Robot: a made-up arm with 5 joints.
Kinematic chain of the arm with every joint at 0, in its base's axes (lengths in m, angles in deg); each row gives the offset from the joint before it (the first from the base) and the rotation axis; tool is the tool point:
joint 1: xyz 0 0 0.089 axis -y
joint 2: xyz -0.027 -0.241 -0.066 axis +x
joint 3: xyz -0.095 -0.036 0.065 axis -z
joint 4: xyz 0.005 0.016 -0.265 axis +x
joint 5: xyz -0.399 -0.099 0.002 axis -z
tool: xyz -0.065 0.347 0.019
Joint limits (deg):
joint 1: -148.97..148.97
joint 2: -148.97..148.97
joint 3: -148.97..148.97
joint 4: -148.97..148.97
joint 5: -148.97..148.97
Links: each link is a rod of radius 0.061 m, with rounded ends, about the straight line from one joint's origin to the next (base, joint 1, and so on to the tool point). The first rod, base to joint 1, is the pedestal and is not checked.
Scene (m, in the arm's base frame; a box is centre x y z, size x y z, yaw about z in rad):
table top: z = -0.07
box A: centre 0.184 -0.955 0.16 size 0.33 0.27 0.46 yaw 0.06
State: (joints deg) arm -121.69 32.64 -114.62 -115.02 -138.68
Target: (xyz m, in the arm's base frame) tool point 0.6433 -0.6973 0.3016
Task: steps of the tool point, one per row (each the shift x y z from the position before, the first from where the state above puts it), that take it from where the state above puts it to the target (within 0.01 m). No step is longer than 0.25 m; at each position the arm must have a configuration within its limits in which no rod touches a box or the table.
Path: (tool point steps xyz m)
1: 0.0740 -0.0231 0.0842
2: 0.0768 0.0031 0.0935
3: 0.0734 0.0337 0.0998
4: 0.0622 0.0670 0.1016
5: 0.0435 0.1007 0.0965
6: 0.1831 0.0191 -0.0995
7: 0.1300 0.0647 -0.0905
8: 0.0752 0.0669 -0.0707
9: 0.0852 -0.0816 -0.1024
10: 0.0433 -0.0808 -0.1070

